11 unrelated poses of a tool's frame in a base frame.
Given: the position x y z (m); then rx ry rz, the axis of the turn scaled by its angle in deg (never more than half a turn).
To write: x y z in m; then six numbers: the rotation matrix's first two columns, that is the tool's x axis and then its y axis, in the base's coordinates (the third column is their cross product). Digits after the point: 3 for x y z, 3 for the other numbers.
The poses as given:
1: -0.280 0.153 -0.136 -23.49 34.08 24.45
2: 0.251 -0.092 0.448 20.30 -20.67 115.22
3: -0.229 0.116 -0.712 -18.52 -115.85 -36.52
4: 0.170 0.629 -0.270 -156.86 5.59 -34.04
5: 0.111 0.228 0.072 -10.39 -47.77 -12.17
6: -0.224 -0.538 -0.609 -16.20 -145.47 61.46
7: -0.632 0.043 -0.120 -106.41 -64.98 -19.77
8: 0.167 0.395 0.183 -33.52 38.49 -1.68
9: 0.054 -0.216 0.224 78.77 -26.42 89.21
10: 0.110 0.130 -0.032 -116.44 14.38 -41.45
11: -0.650 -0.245 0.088 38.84 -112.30 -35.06
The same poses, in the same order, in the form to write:
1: -0.280 0.153 -0.136 0.747 0.263 -0.610 -0.493 0.835 -0.244
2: 0.251 -0.092 0.448 -0.439 0.806 0.398 -0.894 -0.437 -0.100
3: -0.229 0.116 -0.712 -0.508 -0.030 0.861 0.469 0.829 0.306
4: 0.170 0.629 -0.270 0.910 -0.136 0.391 0.004 -0.941 -0.339
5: 0.111 0.228 0.072 0.653 -0.115 0.748 0.257 0.963 -0.076
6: -0.224 -0.538 -0.609 -0.912 0.321 0.256 0.040 0.690 -0.722
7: -0.632 0.043 -0.120 0.539 0.564 0.625 0.817 -0.170 -0.552
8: 0.167 0.395 0.183 0.789 -0.209 -0.578 -0.158 0.839 -0.520
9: 0.054 -0.216 0.224 0.110 0.407 0.907 -0.835 -0.457 0.306
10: 0.110 0.130 -0.032 0.805 -0.444 0.393 0.105 -0.545 -0.832
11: -0.650 -0.245 0.088 -0.405 -0.678 0.614 -0.208 0.722 0.660
